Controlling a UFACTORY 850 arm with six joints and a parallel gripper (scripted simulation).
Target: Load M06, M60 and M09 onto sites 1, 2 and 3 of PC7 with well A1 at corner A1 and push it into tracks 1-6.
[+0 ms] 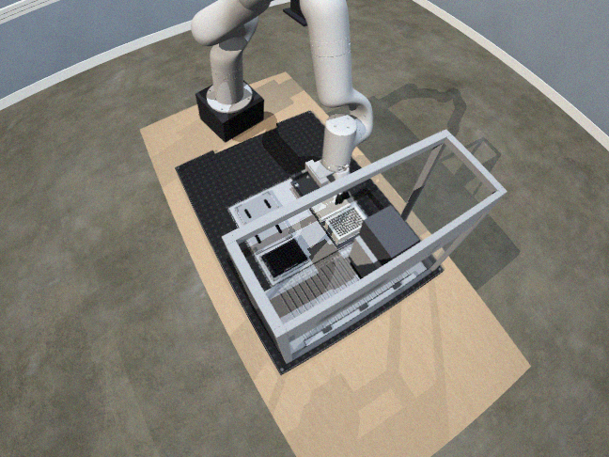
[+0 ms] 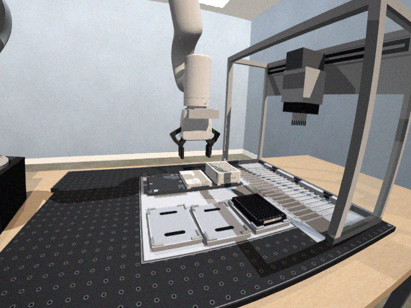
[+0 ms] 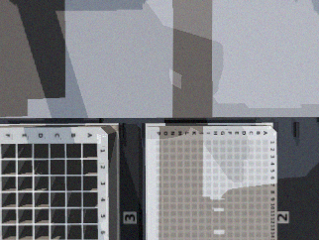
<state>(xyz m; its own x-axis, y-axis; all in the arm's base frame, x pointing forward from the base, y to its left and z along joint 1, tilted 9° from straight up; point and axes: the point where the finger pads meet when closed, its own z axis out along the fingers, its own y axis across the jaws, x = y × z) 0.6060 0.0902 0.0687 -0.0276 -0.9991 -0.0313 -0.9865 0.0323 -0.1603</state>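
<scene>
My gripper is now 240 mm to the left of the black 96-well plate M06, 90 mm short of it and 80 mm above it. From my hand the other things lie so: dark carrier PC7: 90 mm below, 10 mm behind; white 96-well plate: 100 mm ahead, 70 mm below; nest S2: 240 mm to the right, 100 mm below, 20 mm behind.
</scene>
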